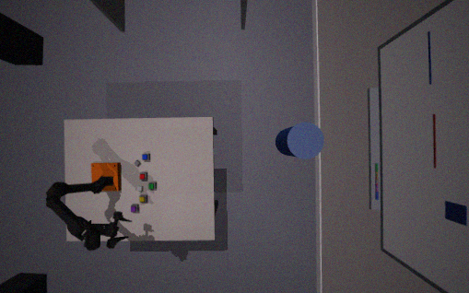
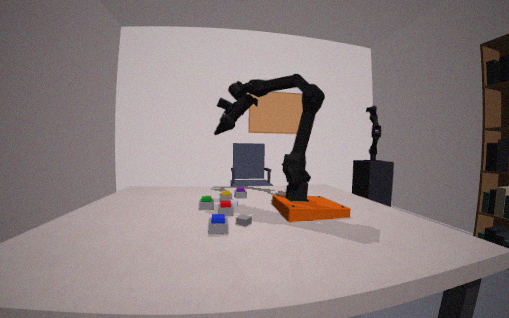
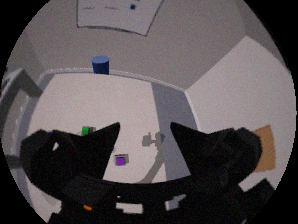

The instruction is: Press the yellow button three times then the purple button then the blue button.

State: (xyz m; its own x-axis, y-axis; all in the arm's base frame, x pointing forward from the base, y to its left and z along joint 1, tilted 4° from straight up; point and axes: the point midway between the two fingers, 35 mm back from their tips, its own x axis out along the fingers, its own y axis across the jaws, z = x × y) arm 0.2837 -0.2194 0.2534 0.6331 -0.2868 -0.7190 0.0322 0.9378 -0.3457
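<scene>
The yellow button is 5 cm behind my gripper tip, 11 cm to the left of it and 24 cm below it. The rest, counted from my gripper tip: purple button 11 cm behind, 4 cm to the left, 24 cm below; then green button 2 cm ahead, 20 cm to the left, 24 cm below; then white block 7 cm behind, 18 cm to the left, 27 cm below.
</scene>
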